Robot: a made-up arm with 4 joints.
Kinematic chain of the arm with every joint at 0, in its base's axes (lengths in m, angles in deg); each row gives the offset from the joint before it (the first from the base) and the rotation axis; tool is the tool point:
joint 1: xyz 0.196 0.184 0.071 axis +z
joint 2: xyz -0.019 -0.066 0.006 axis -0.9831 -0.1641 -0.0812
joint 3: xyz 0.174 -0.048 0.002 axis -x
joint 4: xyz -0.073 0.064 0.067 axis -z
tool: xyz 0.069 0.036 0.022
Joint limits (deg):
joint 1: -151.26..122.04
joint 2: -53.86..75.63
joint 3: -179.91..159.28
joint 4: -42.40..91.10
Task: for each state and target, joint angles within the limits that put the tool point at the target. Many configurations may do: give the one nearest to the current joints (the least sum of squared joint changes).
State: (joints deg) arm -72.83 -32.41 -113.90 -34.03
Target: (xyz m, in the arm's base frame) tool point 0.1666 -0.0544 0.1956
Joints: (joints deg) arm -38.90 -9.89 -81.90 -32.12
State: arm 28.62 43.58 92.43 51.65
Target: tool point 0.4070 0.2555 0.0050
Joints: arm 61.58 30.87 126.16 12.54
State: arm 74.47 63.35 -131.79 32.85
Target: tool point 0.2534 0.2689 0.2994
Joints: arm 83.16 75.63 -118.33 -16.57
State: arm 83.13 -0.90 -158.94 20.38
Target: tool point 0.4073 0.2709 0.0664
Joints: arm 73.89 33.88 -170.72 66.98
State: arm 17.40 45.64 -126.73 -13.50
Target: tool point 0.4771 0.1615 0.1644
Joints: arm 59.92 22.35 -144.39 -23.84
